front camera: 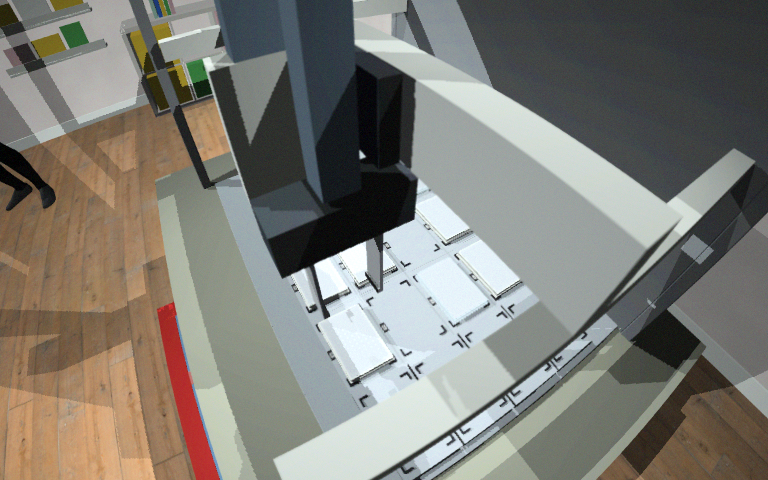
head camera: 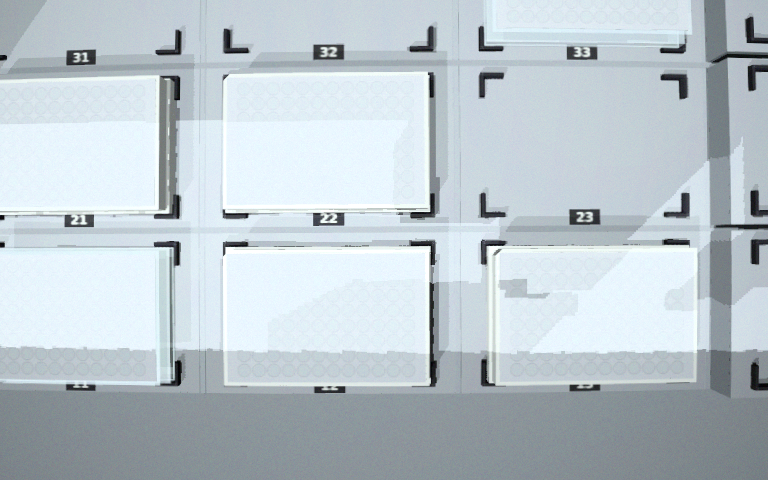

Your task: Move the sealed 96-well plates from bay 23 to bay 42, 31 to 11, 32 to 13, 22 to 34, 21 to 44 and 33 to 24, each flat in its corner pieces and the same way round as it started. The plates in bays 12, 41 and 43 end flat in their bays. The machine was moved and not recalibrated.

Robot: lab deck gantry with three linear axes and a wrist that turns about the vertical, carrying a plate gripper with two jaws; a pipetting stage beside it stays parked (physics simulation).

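Places are measured from the robot's base along level axes (x left, y back, z up), in centimetres.
Pixels of known places: gripper, fingertip midpoint: (front camera: 348, 295).
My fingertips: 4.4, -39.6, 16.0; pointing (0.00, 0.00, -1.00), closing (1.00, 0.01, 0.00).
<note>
For each thing: its top centre in the pictures, then the offset to it from my fingertips, as dx, dy, dz. "spot": a spot on its surface instead.
- bay 21 at a spot on its surface: (head camera: 79, 164) spot: +9.1, +31.8, -14.6
- bay 11 at a spot on its surface: (head camera: 73, 305) spot: +0.4, +32.1, -14.6
- bay 12 at a spot on its surface: (head camera: 326, 311) spot: +0.3, +16.5, -14.6
- bay 13 at a spot on its surface: (head camera: 600, 316) spot: +0.0, +0.0, -14.6
- bay 22 at a spot on its surface: (head camera: 326, 152) spot: +9.8, +16.6, -14.6
- bay 33 at a spot on its surface: (head camera: 586, 16) spot: +18.3, +0.8, -14.6
My gripper (front camera: 352, 302) is open and empty above the deck; it does not show in the head view. In the head view, white plates sit in bay 21 (head camera: 79, 164), bay 11 (head camera: 73, 305), bay 12 (head camera: 326, 311), bay 13 (head camera: 600, 316) and bay 22 (head camera: 326, 152); part of one shows in bay 33 (head camera: 586, 16). Bays 31, 32 and 23 hold no plate. In the front view, the plates in bays 13 (front camera: 359, 345), 33 (front camera: 451, 289), 43 (front camera: 488, 267) and 42 (front camera: 443, 216) lie flat. Bays 11, 21 and 41 are hidden there.
The blue-grey vertical column (front camera: 322, 113) and black gripper body (front camera: 345, 220) block the far-left deck. A pale frame beam (front camera: 526, 135) crosses the right side. Black corner pieces (head camera: 756, 33) of a further column show at the head view's right edge.
</note>
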